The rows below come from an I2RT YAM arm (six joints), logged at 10 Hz.
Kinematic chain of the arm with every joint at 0, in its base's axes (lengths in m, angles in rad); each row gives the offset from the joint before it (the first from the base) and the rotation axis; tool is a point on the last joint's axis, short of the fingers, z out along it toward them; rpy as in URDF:
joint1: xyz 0 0 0.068 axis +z
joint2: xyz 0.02 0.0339 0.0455 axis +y
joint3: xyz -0.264 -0.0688 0 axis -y
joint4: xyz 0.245 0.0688 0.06 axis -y
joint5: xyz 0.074 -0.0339 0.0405 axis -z
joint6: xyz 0.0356 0 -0.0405 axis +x
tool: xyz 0 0 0 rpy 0 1.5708 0
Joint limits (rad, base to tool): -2.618..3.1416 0..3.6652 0..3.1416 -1.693..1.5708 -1.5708..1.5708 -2.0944..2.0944
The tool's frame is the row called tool.
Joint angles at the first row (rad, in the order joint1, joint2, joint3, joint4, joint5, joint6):
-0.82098 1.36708 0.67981 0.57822 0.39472 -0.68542
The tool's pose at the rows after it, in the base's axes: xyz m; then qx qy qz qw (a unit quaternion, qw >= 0):
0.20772, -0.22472, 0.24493, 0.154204, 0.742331, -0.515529, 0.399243
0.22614, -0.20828, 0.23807, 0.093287, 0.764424, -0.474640, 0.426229
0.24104, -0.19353, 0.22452, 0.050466, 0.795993, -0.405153, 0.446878
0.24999, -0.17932, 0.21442, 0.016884, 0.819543, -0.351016, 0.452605
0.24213, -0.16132, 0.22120, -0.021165, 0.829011, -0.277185, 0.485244
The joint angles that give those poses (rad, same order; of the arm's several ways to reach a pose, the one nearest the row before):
-0.78750 1.39218 0.69478 0.53878 0.32531 -0.65594
-0.71686 1.40427 0.69079 0.52074 0.23932 -0.67142
-0.66120 1.42739 0.69031 0.45876 0.13331 -0.63519
-0.61518 1.43621 0.68686 0.39763 0.06109 -0.61665
-0.59975 1.34888 0.66386 0.29821 -0.09848 -0.58455

